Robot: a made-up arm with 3 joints.
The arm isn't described. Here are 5 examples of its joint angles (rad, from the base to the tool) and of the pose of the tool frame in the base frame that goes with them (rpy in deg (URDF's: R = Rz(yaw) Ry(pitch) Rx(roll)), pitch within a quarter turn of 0, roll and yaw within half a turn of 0; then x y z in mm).
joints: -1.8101 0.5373 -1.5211
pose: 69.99 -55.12 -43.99 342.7 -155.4 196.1
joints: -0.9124 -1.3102 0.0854
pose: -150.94 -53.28 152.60 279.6 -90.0 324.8
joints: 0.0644 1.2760 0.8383
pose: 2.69 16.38 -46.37 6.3 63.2 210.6
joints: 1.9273 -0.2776 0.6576
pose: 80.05 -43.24 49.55 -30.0 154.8 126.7
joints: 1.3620 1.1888 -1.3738
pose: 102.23 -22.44 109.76 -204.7 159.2 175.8
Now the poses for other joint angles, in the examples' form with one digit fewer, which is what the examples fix.
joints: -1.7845 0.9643 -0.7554
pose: 78.2 -11.8 -84.8 256 -121 122
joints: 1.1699 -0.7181 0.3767
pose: 124.8 -62.7 -18.7 95 257 205
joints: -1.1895 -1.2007 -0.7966
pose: -80.4 -39.6 87.9 342 -65 348
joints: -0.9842 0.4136 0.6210
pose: 45.1 -17.8 -96.6 143 3 112
